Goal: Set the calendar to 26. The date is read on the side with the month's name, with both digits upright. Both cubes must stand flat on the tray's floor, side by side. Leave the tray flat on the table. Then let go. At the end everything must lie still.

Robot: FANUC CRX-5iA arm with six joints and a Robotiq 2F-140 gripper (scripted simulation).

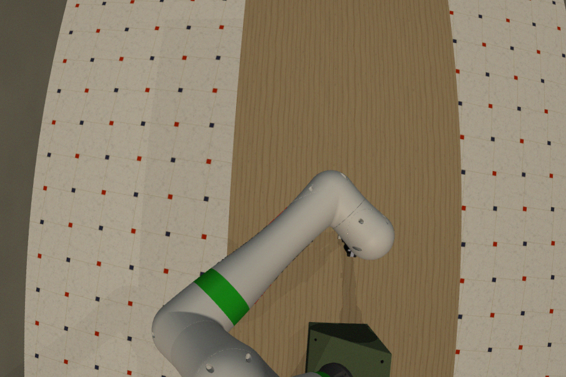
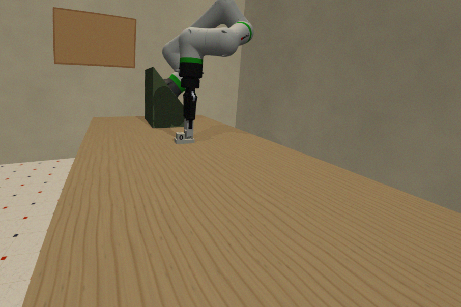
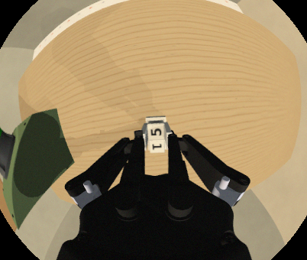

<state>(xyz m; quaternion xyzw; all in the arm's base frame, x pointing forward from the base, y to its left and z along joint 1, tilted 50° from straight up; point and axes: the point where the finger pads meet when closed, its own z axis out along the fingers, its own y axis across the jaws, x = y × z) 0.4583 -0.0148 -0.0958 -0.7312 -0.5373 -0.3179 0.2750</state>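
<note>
Right now my hand is 5 cm above the calendar tray and 2 cm to the left of it.
</note>
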